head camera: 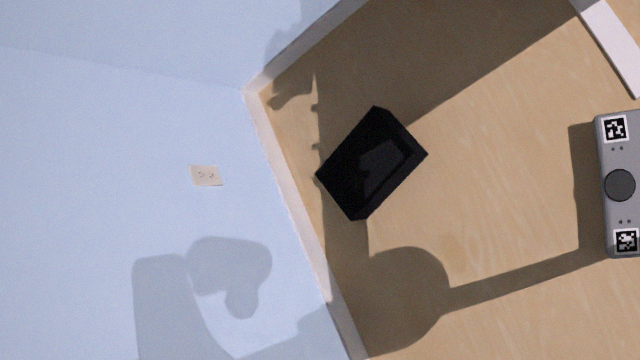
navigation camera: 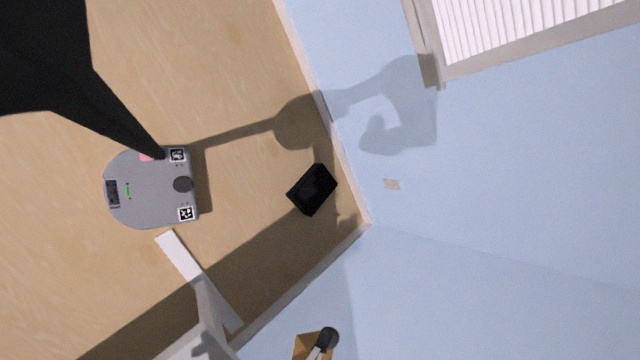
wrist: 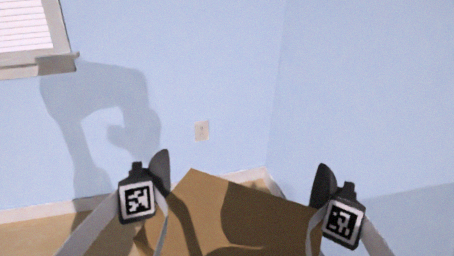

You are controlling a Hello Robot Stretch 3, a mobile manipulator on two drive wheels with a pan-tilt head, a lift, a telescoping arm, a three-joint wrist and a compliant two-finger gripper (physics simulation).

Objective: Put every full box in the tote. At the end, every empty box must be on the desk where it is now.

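A brown cardboard box (navigation camera: 301, 346) (wrist: 265, 220) is held between the two fingers of my gripper (wrist: 241, 176). In the wrist view it is tilted, its lower part is cut off, and its contents do not show. In the navigation view part of it shows at the bottom edge with one dark fingertip against it; the gripper does not show in the head view. The tote (head camera: 342, 175) (navigation camera: 300, 199), black and open-topped, stands on the floor near the room corner. Its inside is dark, with a lighter grey patch in the head view. No other box shows in these views.
My grey base (head camera: 614, 205) (navigation camera: 150, 200) stands apart from the tote, with the black mast (navigation camera: 60, 75) above it. A white foot (navigation camera: 180, 257) of some furniture lies beside the base. Blue walls (head camera: 125, 125) (navigation camera: 500, 200) (wrist: 240, 75) meet behind the tote. A window (wrist: 22, 27) is on one wall.
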